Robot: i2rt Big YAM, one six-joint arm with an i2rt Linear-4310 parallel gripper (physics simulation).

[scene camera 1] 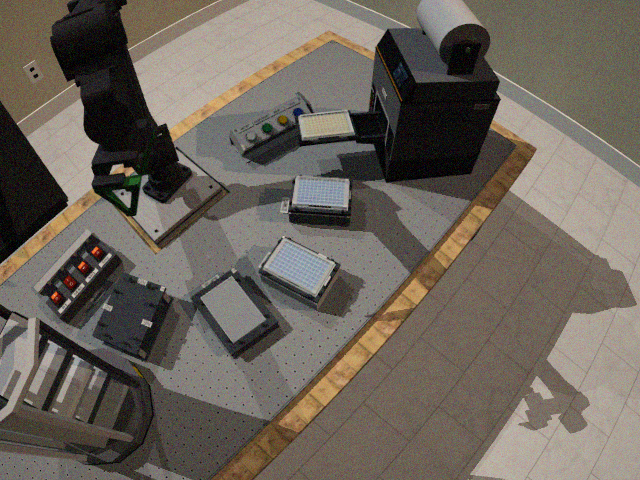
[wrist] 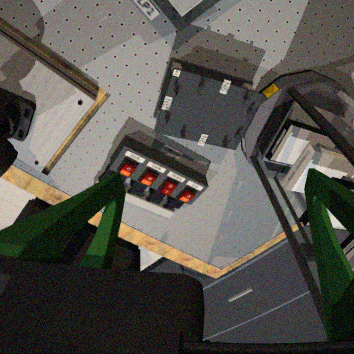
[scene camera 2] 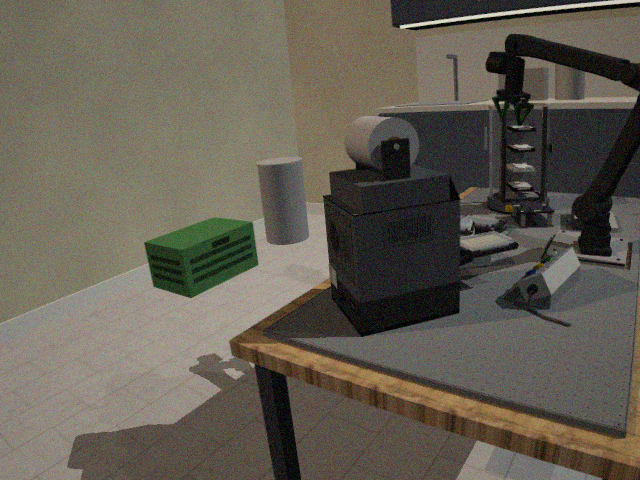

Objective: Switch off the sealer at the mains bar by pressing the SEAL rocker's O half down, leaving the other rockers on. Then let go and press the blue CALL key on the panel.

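Frame: origin at the arm's base, x ahead, y up, z right, level; centimetres.
Where they show: gripper, fingertip midpoint: (scene camera 1: 137, 193) (wrist: 211, 179) (scene camera 2: 510, 121); arm's base, origin of the base link: (scene camera 1: 167, 182) (wrist: 2, 108) (scene camera 2: 594, 248).
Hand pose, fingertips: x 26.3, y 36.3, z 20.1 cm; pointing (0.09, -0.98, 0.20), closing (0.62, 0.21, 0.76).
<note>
Things, the pixels of their top centre, and the offset from my fingertips. "spot": a spot on its surface instead.
- mains bar, surface spot: (wrist: 155, 206) spot: dz +18.7, dx -36.2, dy -36.5 cm
- SEAL rocker, middle of its top: (wrist: 168, 189) (scene camera 1: 68, 281) dz +16.5, dx -27.1, dy -32.8 cm
- grey panel, middle of its top: (scene camera 1: 269, 114) (scene camera 2: 551, 258) dz -48.6, dx -12.3, dy -29.7 cm
- blue CALL key, middle of its top: (scene camera 2: 531, 269) (scene camera 1: 297, 109) dz -54.7, dx -7.4, dy -30.6 cm
- dark block, middle of its top: (wrist: 210, 117) (scene camera 1: 125, 308) (scene camera 2: 532, 201) dz +13.0, dx -7.8, dy -30.5 cm
- flat grey device, surface spot: (scene camera 1: 271, 322) spot: dz -3.0, dx +19.0, dy -35.1 cm
- black machine, middle of its top: (scene camera 1: 451, 5) (scene camera 2: 383, 116) dz -66.0, dx +24.7, dy +7.5 cm
- plate, middle of its top: (scene camera 1: 325, 122) (scene camera 2: 484, 238) dz -49.2, dx +4.6, dy -25.2 cm
The mains bar (scene camera 1: 64, 258) (wrist: 155, 206) carries a row of rockers. The SEAL rocker (scene camera 1: 69, 282) (wrist: 168, 188), third from the left in the wrist view, is dark red and unlit; the others glow orange. Its label is blurred. The grey panel (scene camera 1: 238, 139) (scene camera 2: 560, 276) bears the blue CALL key (scene camera 1: 298, 111) (scene camera 2: 530, 271) at the end nearest the black machine. My gripper (scene camera 1: 137, 192) (scene camera 2: 511, 121) (wrist: 211, 179) is open and empty, high above the table and apart from the bar. In the wrist view the bar lies between the fingers, nearer the left fingertip.
A dark block (scene camera 1: 131, 315) (wrist: 207, 110) stands beside the bar. The round plate rack (scene camera 1: 147, 408) (scene camera 2: 544, 155) is close by. Two blue-topped plates (scene camera 1: 321, 192) (scene camera 1: 300, 266) and a flat grey device (scene camera 1: 271, 322) stand mid-table. The black machine (scene camera 1: 434, 129) (scene camera 2: 395, 248) has a plate (scene camera 1: 326, 125) on its tray, beside the panel.
</note>
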